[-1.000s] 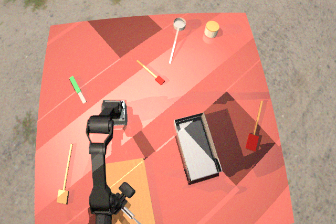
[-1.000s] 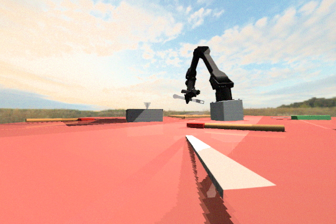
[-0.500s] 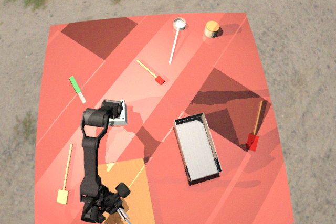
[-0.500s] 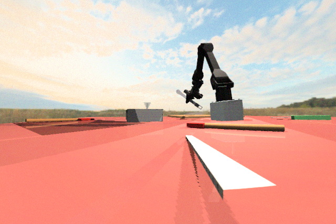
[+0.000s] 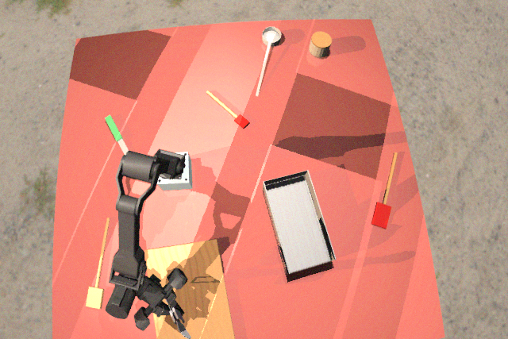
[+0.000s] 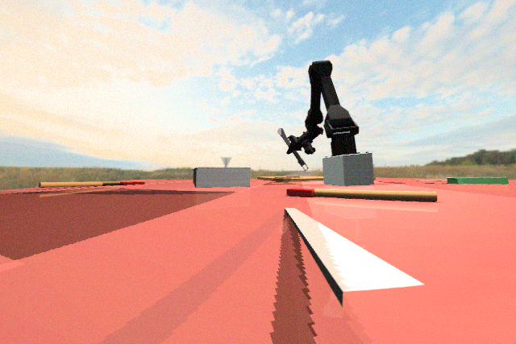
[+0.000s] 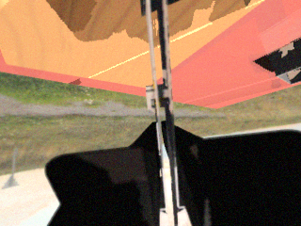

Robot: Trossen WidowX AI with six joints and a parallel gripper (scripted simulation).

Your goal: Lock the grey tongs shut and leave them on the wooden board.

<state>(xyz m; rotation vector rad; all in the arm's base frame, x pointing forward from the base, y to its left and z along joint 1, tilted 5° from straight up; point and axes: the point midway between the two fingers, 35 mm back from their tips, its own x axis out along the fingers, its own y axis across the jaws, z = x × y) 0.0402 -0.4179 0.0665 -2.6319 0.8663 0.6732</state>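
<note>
Now: gripper tip 130 mm above the wooden board and 30 mm to the right of it. Also, from my gripper tip: red spatula 650 mm ahead, 380 mm to the left, 130 mm below; then wooden cylinder 980 mm to the left, 450 mm ahead, 110 mm below; then roasting tin 340 mm ahead, 290 mm to the left, 110 mm below.
</note>
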